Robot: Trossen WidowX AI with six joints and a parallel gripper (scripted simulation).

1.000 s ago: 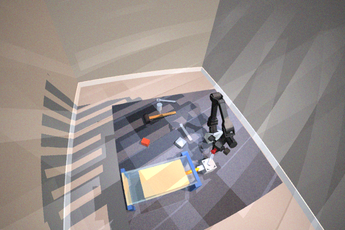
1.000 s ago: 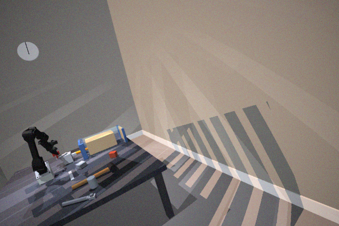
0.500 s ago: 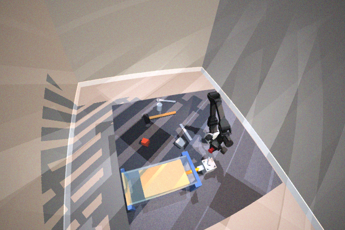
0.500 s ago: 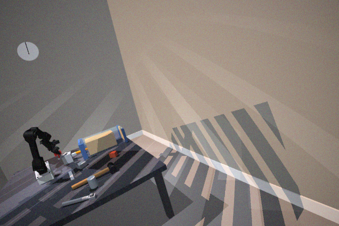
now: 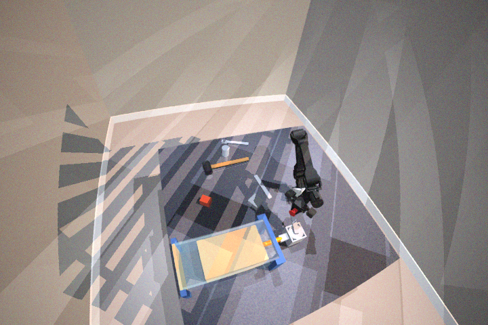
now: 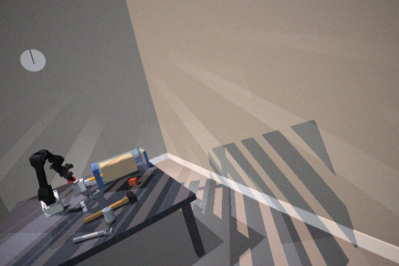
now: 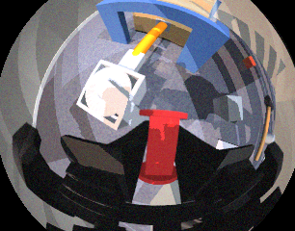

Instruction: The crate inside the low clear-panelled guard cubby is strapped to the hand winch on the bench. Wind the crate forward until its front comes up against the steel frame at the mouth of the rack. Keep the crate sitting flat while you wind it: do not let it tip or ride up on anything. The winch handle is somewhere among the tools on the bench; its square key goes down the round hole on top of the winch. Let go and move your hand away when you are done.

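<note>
Now: the winch handle 3 cm to the left of my gripper tip and 3 cm below it. The rest, counted from my gripper tip: red knob 1 cm behind; then blue frame 17 cm ahead, 8 cm to the left, 3 cm below; then winch 8 cm to the left, 10 cm below.
</note>
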